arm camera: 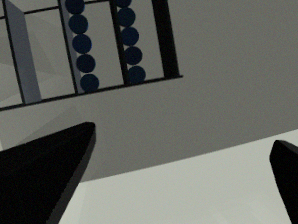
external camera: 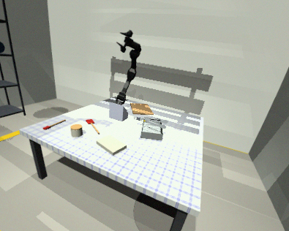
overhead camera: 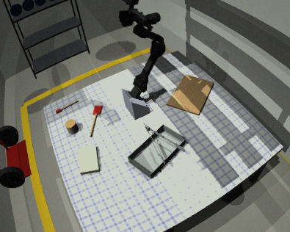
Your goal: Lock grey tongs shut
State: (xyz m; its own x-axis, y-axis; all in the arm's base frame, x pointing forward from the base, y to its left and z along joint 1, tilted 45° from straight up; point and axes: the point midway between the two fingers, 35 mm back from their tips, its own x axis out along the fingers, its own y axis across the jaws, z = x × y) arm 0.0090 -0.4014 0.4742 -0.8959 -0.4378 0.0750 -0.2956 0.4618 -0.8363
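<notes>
Right now my gripper tip is 710 mm above the roasting tin, 460 mm short of it and 70 mm to the left of it. Round my gripper tip: flat pale slab (730 mm below, 470 mm to the right, 320 mm ahead); then red spatula (730 mm below, 320 mm to the right); then wooden board (730 mm below, 360 mm to the left, 130 mm ahead).
</notes>
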